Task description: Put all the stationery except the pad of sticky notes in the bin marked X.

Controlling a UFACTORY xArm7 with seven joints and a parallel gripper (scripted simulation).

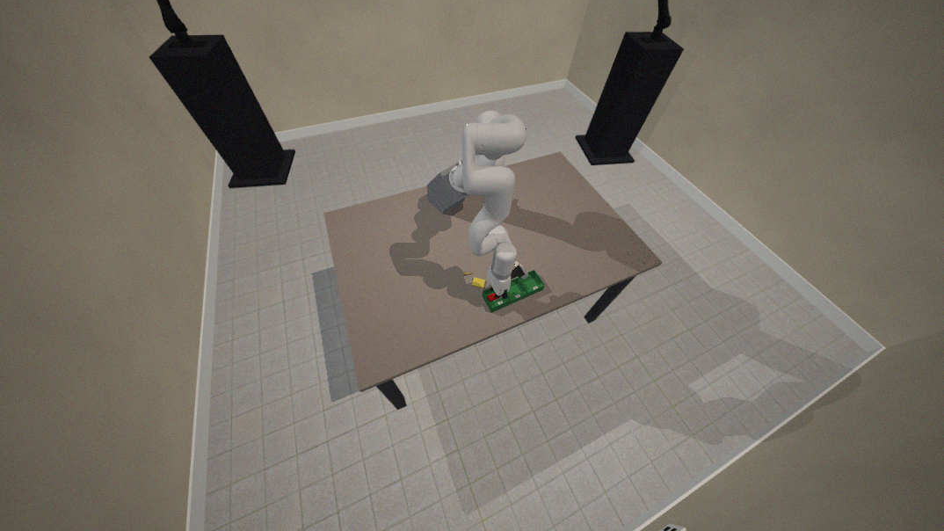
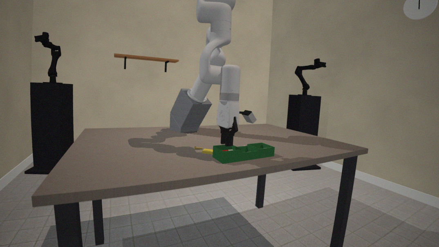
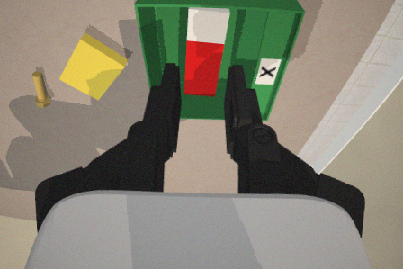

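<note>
Now: hand 5 cm above the red eraser and 1 cm to the right of it. The rest, counted from my hand: green bin row: 8 cm to the left, 5 cm below, 2 cm behind; grey pencil sharpener: 6 cm below; yellow sticky-note pad: 8 cm behind, 7 cm below, 6 cm to the right.
</note>
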